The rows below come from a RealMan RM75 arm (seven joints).
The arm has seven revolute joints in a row. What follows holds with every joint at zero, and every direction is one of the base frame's. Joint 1 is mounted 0.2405 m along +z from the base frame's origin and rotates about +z. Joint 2 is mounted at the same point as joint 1 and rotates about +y. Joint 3 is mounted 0.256 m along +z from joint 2 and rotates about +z. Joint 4 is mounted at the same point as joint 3 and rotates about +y. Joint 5 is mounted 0.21 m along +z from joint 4 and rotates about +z. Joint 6 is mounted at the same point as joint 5 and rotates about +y. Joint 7 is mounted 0.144 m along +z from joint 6 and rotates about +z. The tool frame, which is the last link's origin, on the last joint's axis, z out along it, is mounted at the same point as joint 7; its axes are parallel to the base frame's.
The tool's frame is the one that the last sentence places.
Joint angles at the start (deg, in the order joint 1, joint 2, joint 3, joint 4, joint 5, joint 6, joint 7):
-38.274, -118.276, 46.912, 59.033, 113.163, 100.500, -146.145
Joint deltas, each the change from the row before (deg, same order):
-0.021, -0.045, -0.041, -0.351, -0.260, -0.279, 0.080
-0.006, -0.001, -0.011, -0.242, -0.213, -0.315, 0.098
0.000, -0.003, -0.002, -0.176, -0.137, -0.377, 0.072
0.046, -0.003, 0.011, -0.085, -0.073, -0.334, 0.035
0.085, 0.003, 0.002, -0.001, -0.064, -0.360, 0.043
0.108, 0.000, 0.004, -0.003, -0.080, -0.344, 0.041
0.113, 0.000, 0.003, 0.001, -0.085, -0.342, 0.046
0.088, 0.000, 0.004, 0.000, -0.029, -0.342, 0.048
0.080, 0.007, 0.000, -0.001, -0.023, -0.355, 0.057
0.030, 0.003, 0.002, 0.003, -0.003, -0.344, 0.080
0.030, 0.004, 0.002, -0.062, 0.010, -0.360, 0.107
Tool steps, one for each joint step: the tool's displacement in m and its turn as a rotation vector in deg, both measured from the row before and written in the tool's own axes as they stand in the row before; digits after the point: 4 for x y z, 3 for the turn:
0.0002, -0.0005, 0.0007, -0.231, 0.321, -0.198
0.0004, -0.0005, 0.0003, -0.086, 0.331, -0.082
0.0006, -0.0006, 0.0003, 0.036, 0.349, -0.067
0.0004, -0.0007, 0.0000, 0.112, 0.299, -0.071
0.0004, -0.0007, -0.0003, 0.181, 0.355, -0.023
0.0003, -0.0007, -0.0003, 0.164, 0.354, -0.046
0.0003, -0.0007, -0.0003, 0.163, 0.358, -0.041
0.0003, -0.0008, -0.0003, 0.200, 0.319, -0.026
0.0004, -0.0008, -0.0003, 0.216, 0.328, -0.010
0.0006, -0.0006, -0.0001, 0.207, 0.293, 0.058
0.0004, -0.0008, 0.0000, 0.208, 0.282, 0.024

